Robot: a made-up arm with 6 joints. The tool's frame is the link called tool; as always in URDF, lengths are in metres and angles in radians. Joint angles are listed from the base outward.
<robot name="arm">
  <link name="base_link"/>
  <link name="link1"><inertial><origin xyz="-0.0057 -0.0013 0.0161"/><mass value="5.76"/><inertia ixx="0.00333" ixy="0" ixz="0" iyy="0.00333" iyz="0" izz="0.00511"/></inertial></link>
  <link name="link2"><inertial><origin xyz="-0.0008 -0.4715 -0.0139"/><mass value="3.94"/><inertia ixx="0.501" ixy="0" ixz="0" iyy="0.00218" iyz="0" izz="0.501"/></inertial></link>
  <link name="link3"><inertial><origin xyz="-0.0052 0.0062 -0.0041"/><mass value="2.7"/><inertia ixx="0.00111" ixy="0" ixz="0" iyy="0.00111" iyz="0" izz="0.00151"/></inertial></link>
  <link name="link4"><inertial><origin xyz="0.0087 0.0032 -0.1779"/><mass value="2.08"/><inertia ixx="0.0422" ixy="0" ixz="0" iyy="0.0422" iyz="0" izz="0.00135"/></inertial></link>
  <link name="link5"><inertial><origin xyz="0.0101 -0.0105 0.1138"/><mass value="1.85"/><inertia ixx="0.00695" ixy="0" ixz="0" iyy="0.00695" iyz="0" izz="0.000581"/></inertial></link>
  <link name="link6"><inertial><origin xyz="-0.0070 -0.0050 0.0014"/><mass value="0.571"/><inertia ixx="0.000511" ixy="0" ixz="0" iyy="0.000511" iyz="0" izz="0.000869"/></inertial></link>
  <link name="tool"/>
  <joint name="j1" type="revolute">
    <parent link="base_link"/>
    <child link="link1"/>
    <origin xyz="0 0 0.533"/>
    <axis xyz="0 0 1"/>
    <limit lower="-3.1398" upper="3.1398"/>
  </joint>
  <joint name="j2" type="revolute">
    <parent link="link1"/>
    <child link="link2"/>
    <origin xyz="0 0 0" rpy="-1.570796 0 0"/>
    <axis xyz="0 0 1"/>
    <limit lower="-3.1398" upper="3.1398"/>
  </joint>
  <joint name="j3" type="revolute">
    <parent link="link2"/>
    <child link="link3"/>
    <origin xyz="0 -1.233 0" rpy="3.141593 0 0"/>
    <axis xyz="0 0 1"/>
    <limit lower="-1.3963" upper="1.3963"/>
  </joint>
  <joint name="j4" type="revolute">
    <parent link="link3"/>
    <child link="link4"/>
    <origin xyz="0 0 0" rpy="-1.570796 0 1.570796"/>
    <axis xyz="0 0 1"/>
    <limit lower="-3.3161" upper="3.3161"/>
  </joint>
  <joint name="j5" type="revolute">
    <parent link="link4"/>
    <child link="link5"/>
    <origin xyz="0 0 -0.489" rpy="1.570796 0 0"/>
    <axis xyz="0 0 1"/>
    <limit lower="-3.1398" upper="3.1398"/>
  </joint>
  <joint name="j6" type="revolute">
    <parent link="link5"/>
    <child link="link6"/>
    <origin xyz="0 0 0.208" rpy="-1.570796 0 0"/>
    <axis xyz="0 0 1"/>
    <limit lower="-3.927" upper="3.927"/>
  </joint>
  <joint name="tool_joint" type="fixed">
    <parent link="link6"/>
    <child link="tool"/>
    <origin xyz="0 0 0" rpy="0 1.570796 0"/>
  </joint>
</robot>
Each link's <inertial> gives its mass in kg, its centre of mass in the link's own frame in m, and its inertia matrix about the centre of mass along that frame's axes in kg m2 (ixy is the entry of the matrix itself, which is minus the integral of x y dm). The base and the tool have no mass. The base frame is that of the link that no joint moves.
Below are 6 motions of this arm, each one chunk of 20 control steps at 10 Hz.
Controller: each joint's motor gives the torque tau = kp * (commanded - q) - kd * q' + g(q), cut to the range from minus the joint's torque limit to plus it. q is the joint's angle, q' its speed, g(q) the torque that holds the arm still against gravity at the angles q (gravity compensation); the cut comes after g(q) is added. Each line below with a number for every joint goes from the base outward.
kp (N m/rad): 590 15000 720 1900 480 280
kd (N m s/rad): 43 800 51 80 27 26
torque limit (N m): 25 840 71 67 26 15
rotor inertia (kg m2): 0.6 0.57 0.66 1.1 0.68 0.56
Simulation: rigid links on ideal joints. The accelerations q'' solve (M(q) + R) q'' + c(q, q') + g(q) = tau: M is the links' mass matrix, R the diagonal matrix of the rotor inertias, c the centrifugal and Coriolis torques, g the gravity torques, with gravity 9.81 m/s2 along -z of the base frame. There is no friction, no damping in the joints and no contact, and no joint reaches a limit. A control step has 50 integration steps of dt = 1/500 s. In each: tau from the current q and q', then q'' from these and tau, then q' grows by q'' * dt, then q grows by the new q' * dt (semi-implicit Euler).
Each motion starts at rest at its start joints. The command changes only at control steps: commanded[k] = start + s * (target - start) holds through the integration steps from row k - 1 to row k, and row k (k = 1, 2, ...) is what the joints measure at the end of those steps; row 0 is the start. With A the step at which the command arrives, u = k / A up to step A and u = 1 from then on. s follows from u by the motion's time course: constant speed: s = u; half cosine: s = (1 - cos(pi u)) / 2; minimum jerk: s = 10 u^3 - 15 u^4 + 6 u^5; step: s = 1 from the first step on.
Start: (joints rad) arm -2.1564 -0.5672 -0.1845 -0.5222 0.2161 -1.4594
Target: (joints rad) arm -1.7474 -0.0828 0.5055 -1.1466 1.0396 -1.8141
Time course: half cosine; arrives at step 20
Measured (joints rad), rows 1 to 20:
1: -2.1550 -0.5645 -0.1813 -0.5259 0.2206 -1.4608
2: -2.1495 -0.5563 -0.1707 -0.5371 0.2346 -1.4656
3: -2.1382 -0.5423 -0.1520 -0.5556 0.2583 -1.4744
4: -2.1219 -0.5230 -0.1256 -0.5810 0.2912 -1.4872
5: -2.1014 -0.4989 -0.0923 -0.6126 0.3324 -1.5037
6: -2.0773 -0.4704 -0.0527 -0.6497 0.3808 -1.5234
7: -2.0502 -0.4384 -0.0079 -0.6913 0.4354 -1.5459
8: -2.0208 -0.4035 0.0410 -0.7365 0.4946 -1.5707
9: -1.9897 -0.3667 0.0927 -0.7840 0.5572 -1.5970
10: -1.9579 -0.3289 0.1461 -0.8329 0.6215 -1.6244
11: -1.9260 -0.2910 0.1998 -0.8817 0.6859 -1.6521
12: -1.8948 -0.2540 0.2526 -0.9295 0.7489 -1.6793
13: -1.8650 -0.2187 0.3031 -0.9748 0.8090 -1.7056
14: -1.8373 -0.1860 0.3500 -1.0168 0.8645 -1.7301
15: -1.8123 -0.1567 0.3924 -1.0542 0.9143 -1.7523
16: -1.7908 -0.1316 0.4291 -1.0861 0.9570 -1.7717
17: -1.7732 -0.1112 0.4592 -1.1119 0.9916 -1.7878
18: -1.7599 -0.0961 0.4820 -1.1309 1.0172 -1.8002
19: -1.7514 -0.0867 0.4969 -1.1425 1.0332 -1.8085
20: -1.7478 -0.0831 0.5036 -1.1465 1.0393 -1.8126

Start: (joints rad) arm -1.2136 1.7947 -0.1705 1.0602 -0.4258 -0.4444
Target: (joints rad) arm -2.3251 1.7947 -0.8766 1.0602 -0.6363 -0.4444
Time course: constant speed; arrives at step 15
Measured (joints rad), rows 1 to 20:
1: -1.2244 1.7947 -0.2060 1.0606 -0.4381 -0.4444
2: -1.2571 1.7948 -0.2532 1.0605 -0.4524 -0.4444
3: -1.3125 1.7947 -0.3002 1.0605 -0.4665 -0.4444
4: -1.3912 1.7946 -0.3466 1.0605 -0.4805 -0.4444
5: -1.4934 1.7945 -0.3929 1.0604 -0.4945 -0.4444
6: -1.6138 1.7944 -0.4393 1.0601 -0.5086 -0.4444
7: -1.7326 1.7944 -0.4866 1.0598 -0.5227 -0.4444
8: -1.8348 1.7945 -0.5345 1.0597 -0.5368 -0.4444
9: -1.9163 1.7946 -0.5823 1.0597 -0.5509 -0.4444
10: -1.9783 1.7946 -0.6300 1.0597 -0.5649 -0.4444
11: -2.0286 1.7946 -0.6773 1.0599 -0.5789 -0.4444
12: -2.0802 1.7946 -0.7243 1.0601 -0.5929 -0.4444
13: -2.1422 1.7946 -0.7712 1.0602 -0.6069 -0.4444
14: -2.2164 1.7945 -0.8180 1.0601 -0.6209 -0.4444
15: -2.2992 1.7945 -0.8650 1.0600 -0.6350 -0.4444
16: -2.3680 1.7945 -0.8768 1.0598 -0.6367 -0.4444
17: -2.4115 1.7947 -0.8768 1.0599 -0.6364 -0.4444
18: -2.4294 1.7947 -0.8767 1.0599 -0.6364 -0.4444
19: -2.4217 1.7947 -0.8768 1.0599 -0.6364 -0.4444
20: -2.3885 1.7947 -0.8767 1.0599 -0.6364 -0.4444

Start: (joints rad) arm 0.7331 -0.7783 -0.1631 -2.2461 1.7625 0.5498
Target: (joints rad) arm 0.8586 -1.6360 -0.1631 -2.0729 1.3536 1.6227
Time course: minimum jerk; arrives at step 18
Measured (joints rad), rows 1 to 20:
1: 0.7332 -0.7795 -0.1631 -2.2458 1.7619 0.5509
2: 0.7337 -0.7873 -0.1631 -2.2442 1.7583 0.5583
3: 0.7356 -0.8066 -0.1630 -2.2402 1.7491 0.5780
4: 0.7395 -0.8401 -0.1628 -2.2332 1.7331 0.6142
5: 0.7459 -0.8887 -0.1624 -2.2232 1.7099 0.6686
6: 0.7544 -0.9514 -0.1619 -2.2104 1.6800 0.7407
7: 0.7649 -1.0260 -0.1614 -2.1952 1.6443 0.8283
8: 0.7769 -1.1093 -0.1610 -2.1783 1.6045 0.9280
9: 0.7900 -1.1974 -0.1607 -2.1604 1.5625 1.0355
10: 0.8037 -1.2860 -0.1606 -2.1425 1.5202 1.1458
11: 0.8175 -1.3708 -0.1607 -2.1254 1.4798 1.2534
12: 0.8305 -1.4477 -0.1611 -2.1100 1.4431 1.3530
13: 0.8421 -1.5133 -0.1615 -2.0969 1.4119 1.4400
14: 0.8516 -1.5650 -0.1620 -2.0866 1.3872 1.5105
15: 0.8583 -1.6017 -0.1625 -2.0793 1.3697 1.5627
16: 0.8620 -1.6239 -0.1628 -2.0750 1.3592 1.5966
17: 0.8631 -1.6337 -0.1630 -2.0732 1.3546 1.6144
18: 0.8620 -1.6358 -0.1630 -2.0729 1.3536 1.6207
19: 0.8599 -1.6360 -0.1631 -2.0729 1.3536 1.6223
20: 0.8580 -1.6360 -0.1631 -2.0729 1.3536 1.6226

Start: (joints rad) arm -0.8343 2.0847 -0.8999 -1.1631 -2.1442 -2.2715
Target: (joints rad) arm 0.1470 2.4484 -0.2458 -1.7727 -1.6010 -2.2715
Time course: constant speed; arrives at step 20
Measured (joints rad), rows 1 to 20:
1: -0.8192 2.1008 -0.8751 -1.1924 -2.1202 -2.2715
2: -0.7769 2.1189 -0.8412 -1.2229 -2.0925 -2.2715
3: -0.7136 2.1370 -0.8081 -1.2535 -2.0653 -2.2715
4: -0.6464 2.1552 -0.7755 -1.2841 -2.0381 -2.2715
5: -0.5883 2.1734 -0.7428 -1.3147 -2.0110 -2.2715
6: -0.5407 2.1916 -0.7101 -1.3451 -1.9838 -2.2715
7: -0.4978 2.2098 -0.6775 -1.3756 -1.9567 -2.2715
8: -0.4534 2.2280 -0.6448 -1.4060 -1.9295 -2.2715
9: -0.4051 2.2462 -0.6121 -1.4365 -1.9023 -2.2715
10: -0.3544 2.2644 -0.5794 -1.4670 -1.8752 -2.2715
11: -0.3035 2.2826 -0.5468 -1.4975 -1.8480 -2.2715
12: -0.2539 2.3008 -0.5141 -1.5280 -1.8209 -2.2715
13: -0.2052 2.3190 -0.4815 -1.5585 -1.7937 -2.2715
14: -0.1567 2.3372 -0.4488 -1.5890 -1.7665 -2.2715
15: -0.1079 2.3554 -0.4161 -1.6194 -1.7394 -2.2715
16: -0.0588 2.3736 -0.3835 -1.6499 -1.7122 -2.2715
17: -0.0096 2.3917 -0.3508 -1.6804 -1.6851 -2.2715
18: 0.0395 2.4099 -0.3182 -1.7109 -1.6579 -2.2715
19: 0.0886 2.4281 -0.2855 -1.7414 -1.6307 -2.2715
20: 0.1376 2.4463 -0.2529 -1.7719 -1.6036 -2.2715

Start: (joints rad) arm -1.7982 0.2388 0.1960 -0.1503 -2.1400 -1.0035
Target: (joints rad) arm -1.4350 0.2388 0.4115 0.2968 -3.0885 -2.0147
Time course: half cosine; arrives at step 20
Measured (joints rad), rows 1 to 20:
1: -1.7969 0.2388 0.1970 -0.1476 -2.1451 -1.0075
2: -1.7920 0.2388 0.2004 -0.1396 -2.1613 -1.0212
3: -1.7822 0.2388 0.2063 -0.1263 -2.1887 -1.0464
4: -1.7681 0.2388 0.2147 -0.1081 -2.2266 -1.0828
5: -1.7502 0.2388 0.2252 -0.0855 -2.2740 -1.1297
6: -1.7291 0.2387 0.2377 -0.0589 -2.3299 -1.1859
7: -1.7053 0.2387 0.2518 -0.0291 -2.3927 -1.2501
8: -1.6792 0.2387 0.2672 0.0032 -2.4609 -1.3206
9: -1.6516 0.2387 0.2835 0.0373 -2.5330 -1.3957
10: -1.6232 0.2387 0.3003 0.0723 -2.6070 -1.4737
11: -1.5946 0.2387 0.3171 0.1072 -2.6812 -1.5525
12: -1.5665 0.2387 0.3337 0.1414 -2.7538 -1.6304
13: -1.5396 0.2387 0.3495 0.1738 -2.8230 -1.7052
14: -1.5147 0.2387 0.3641 0.2038 -2.8870 -1.7753
15: -1.4923 0.2387 0.3773 0.2306 -2.9443 -1.8387
16: -1.4729 0.2387 0.3887 0.2535 -2.9935 -1.8940
17: -1.4571 0.2387 0.3980 0.2719 -3.0333 -1.9398
18: -1.4452 0.2387 0.4050 0.2855 -3.0628 -1.9750
19: -1.4375 0.2388 0.4094 0.2938 -3.0812 -1.9988
20: -1.4343 0.2388 0.4113 0.2968 -3.0882 -2.0104

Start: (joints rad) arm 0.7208 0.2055 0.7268 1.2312 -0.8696 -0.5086
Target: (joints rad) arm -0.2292 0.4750 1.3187 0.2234 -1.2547 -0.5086
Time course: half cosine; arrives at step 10
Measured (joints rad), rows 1 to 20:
1: 0.7060 0.2114 0.7379 1.2074 -0.8779 -0.5086
2: 0.6557 0.2293 0.7723 1.1380 -0.9032 -0.5086
3: 0.5681 0.2581 0.8297 1.0295 -0.9444 -0.5086
4: 0.4490 0.2951 0.9056 0.8917 -0.9971 -0.5086
5: 0.3076 0.3366 0.9924 0.7373 -1.0562 -0.5086
6: 0.1554 0.3784 1.0822 0.5810 -1.1159 -0.5086
7: 0.0066 0.4164 1.1664 0.4384 -1.1703 -0.5086
8: -0.1217 0.4468 1.2370 0.3242 -1.2142 -0.5086
9: -0.2114 0.4667 1.2871 0.2501 -1.2431 -0.5086
10: -0.2521 0.4743 1.3113 0.2239 -1.2543 -0.5085
11: -0.2506 0.4749 1.3178 0.2234 -1.2549 -0.5086
12: -0.2340 0.4749 1.3188 0.2234 -1.2547 -0.5086
13: -0.2239 0.4750 1.3185 0.2234 -1.2547 -0.5086
14: -0.2240 0.4750 1.3185 0.2234 -1.2547 -0.5086
15: -0.2279 0.4750 1.3187 0.2234 -1.2547 -0.5086
16: -0.2304 0.4750 1.3187 0.2234 -1.2547 -0.5086
17: -0.2305 0.4750 1.3187 0.2234 -1.2547 -0.5086
18: -0.2295 0.4750 1.3187 0.2234 -1.2547 -0.5086
19: -0.2289 0.4750 1.3187 0.2234 -1.2547 -0.5086
20: -0.2289 0.4750 1.3187 0.2234 -1.2547 -0.5086

